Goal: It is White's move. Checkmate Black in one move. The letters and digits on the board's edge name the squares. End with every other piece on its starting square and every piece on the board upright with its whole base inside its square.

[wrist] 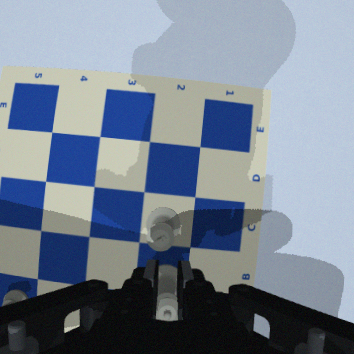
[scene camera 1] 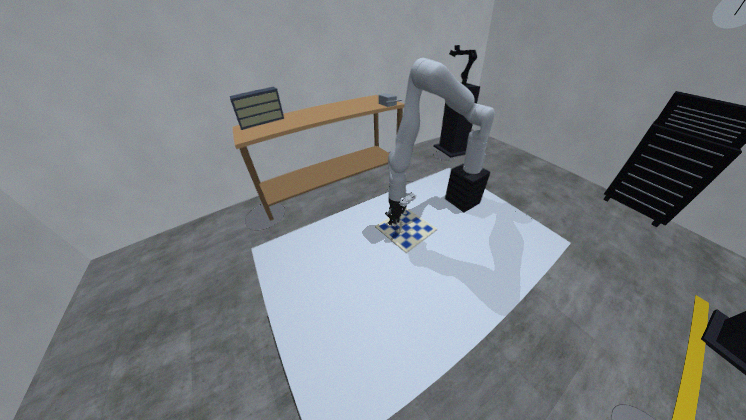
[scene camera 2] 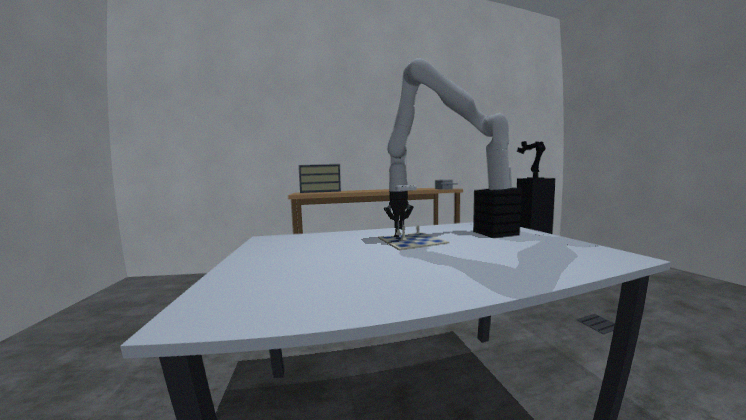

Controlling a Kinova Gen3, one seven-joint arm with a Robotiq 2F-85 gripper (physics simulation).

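Where they show: gripper, fingertip midpoint: (wrist: pixel 167 275) (scene camera 1: pixel 396 222) (scene camera 2: pixel 399 229); arm's base, link origin: (scene camera 1: pixel 471 169) (scene camera 2: pixel 499 188).
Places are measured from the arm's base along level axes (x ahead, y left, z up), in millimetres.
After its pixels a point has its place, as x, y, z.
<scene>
The blue and cream board (scene camera 1: pixel 416 235) {401, 128, -199} (scene camera 2: pixel 423 242) {386, 124, -199} (wrist: pixel 65 77) {341, 143, -199} lies on the table. My gripper (scene camera 1: pixel 393 221) {469, 45, -159} (scene camera 2: pixel 398 229) {469, 45, -159} (wrist: pixel 167 275) {469, 45, -159} is shut on a pale piece (wrist: pixel 167 286) {472, 39, -159}, low over the board's A–B side near file 2. Its base and whether it touches the board are hidden. A white piece (scene camera 2: pixel 403 233) {456, 71, -171} (wrist: pixel 161 231) {455, 71, -142} stands upright on C2, just beyond the fingers in the wrist view. Another white piece (scene camera 2: pixel 417 229) {375, -33, -178} (wrist: pixel 15 298) {374, -29, -191} shows partly at A5, cut off by the gripper. A black piece cannot be made out; the gripper covers much of row A.
The white table (scene camera 1: pixel 334 302) {853, 296, -205} (scene camera 2: pixel 313 286) {746, 489, -205} carries the board and the arm's black base block (scene camera 1: pixel 466 188) {79, 66, -60} (scene camera 2: pixel 495 212) {67, 90, -95}. A wooden bench (scene camera 1: pixel 318 114) (scene camera 2: pixel 365 195) stands behind the table. The arm's shadow crosses the board.
</scene>
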